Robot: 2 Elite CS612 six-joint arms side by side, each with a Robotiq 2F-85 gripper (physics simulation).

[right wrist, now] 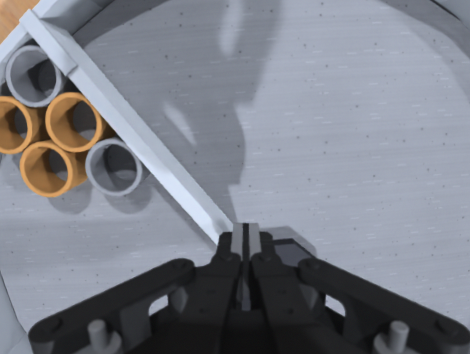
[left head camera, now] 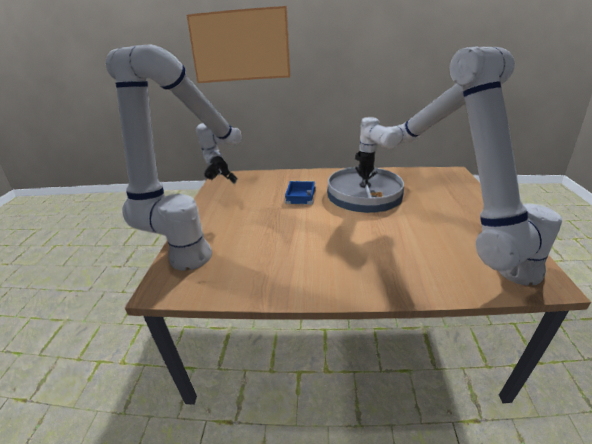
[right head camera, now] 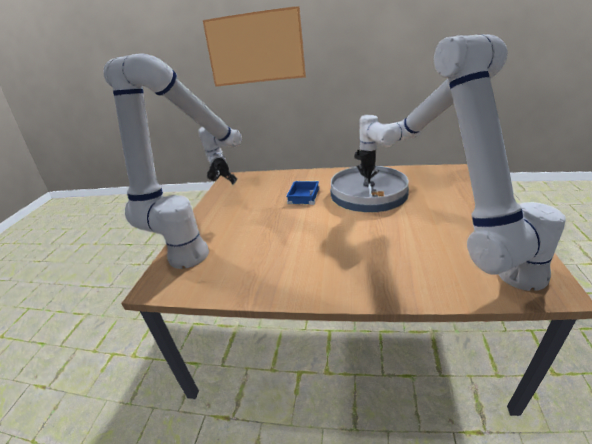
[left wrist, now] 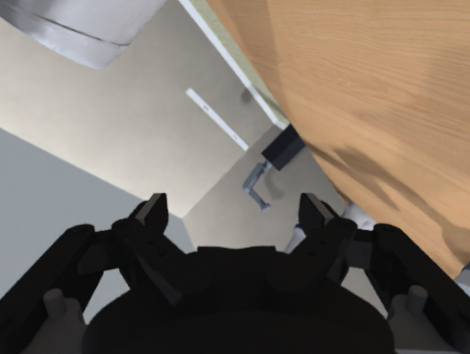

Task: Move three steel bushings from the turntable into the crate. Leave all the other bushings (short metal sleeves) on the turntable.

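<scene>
Two grey steel bushings [right wrist: 114, 193] [right wrist: 11, 75] stand on the turntable [right wrist: 350, 125] [left head camera: 350, 200] [right head camera: 352, 201] with several orange bushings [right wrist: 51, 120] [left head camera: 376, 194] [right head camera: 378, 193], grouped against a pale divider bar [right wrist: 150, 155]. My right gripper [right wrist: 245, 238] [left head camera: 365, 184] [right head camera: 369, 183] is shut and empty, low over the turntable at the bar's inner end, apart from the bushings. A small grey piece [left head camera: 309, 192] [right head camera: 312, 192], seemingly a bushing, is inside the blue crate [left head camera: 299, 200] [right head camera: 301, 200]. My left gripper [left wrist: 233, 206] [left head camera: 233, 178] [right head camera: 232, 179] is open and empty, raised near the table's left back edge.
The crate stands left of the turntable on the wooden table [left head camera: 300, 270] [right head camera: 300, 270]. The turntable has a raised rim. A dark hub [right wrist: 290, 251] is beside the right fingers. In the left wrist view, the table edge and the walls show.
</scene>
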